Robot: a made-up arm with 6 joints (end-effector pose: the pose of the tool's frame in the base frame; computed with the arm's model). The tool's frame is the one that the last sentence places.
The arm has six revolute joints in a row. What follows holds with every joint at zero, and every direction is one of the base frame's. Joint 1 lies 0.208 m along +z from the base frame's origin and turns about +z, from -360 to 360 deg. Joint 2 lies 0.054 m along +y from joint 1 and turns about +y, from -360 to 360 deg. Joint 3 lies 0.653 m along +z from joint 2 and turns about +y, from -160 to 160 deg. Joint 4 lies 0.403 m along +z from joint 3 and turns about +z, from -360 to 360 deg. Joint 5 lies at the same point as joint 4 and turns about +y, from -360 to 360 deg. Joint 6 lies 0.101 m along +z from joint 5 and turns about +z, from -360 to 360 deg. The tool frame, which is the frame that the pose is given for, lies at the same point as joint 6; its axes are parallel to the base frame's.
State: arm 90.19 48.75 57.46 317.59 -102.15 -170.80
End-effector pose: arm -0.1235 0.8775 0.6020 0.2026 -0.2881 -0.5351 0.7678
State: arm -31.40 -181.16 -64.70 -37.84 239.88 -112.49
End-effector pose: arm 0.3658 -0.0973 -0.5260 -0.1872 -0.2251 -0.8523 0.4334
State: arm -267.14 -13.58 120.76 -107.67 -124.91 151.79
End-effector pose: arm -0.1412 0.1622 0.7168 0.6763 -0.2776 -0.3032 0.6113
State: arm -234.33 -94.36 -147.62 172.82 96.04 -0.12
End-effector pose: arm 0.0963 -0.2483 0.0620 -0.0334 -0.1966 -0.4319 0.8796
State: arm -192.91 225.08 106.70 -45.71 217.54 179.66
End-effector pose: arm 0.6145 -0.2415 0.0111 0.4248 0.8772 -0.2181 0.0500
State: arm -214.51 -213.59 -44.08 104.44 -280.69 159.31
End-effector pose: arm -0.7266 0.3174 -0.4018 -0.2303 -0.5891 0.6904 0.3510
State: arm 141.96 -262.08 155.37 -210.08 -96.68 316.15
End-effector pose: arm -0.1969 0.1493 0.0887 -0.2581 0.0714 -0.5907 0.7611
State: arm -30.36 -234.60 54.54 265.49 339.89 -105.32
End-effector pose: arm 0.5022 -0.1914 -0.6681 -0.9805 0.0903 -0.0619 0.1632
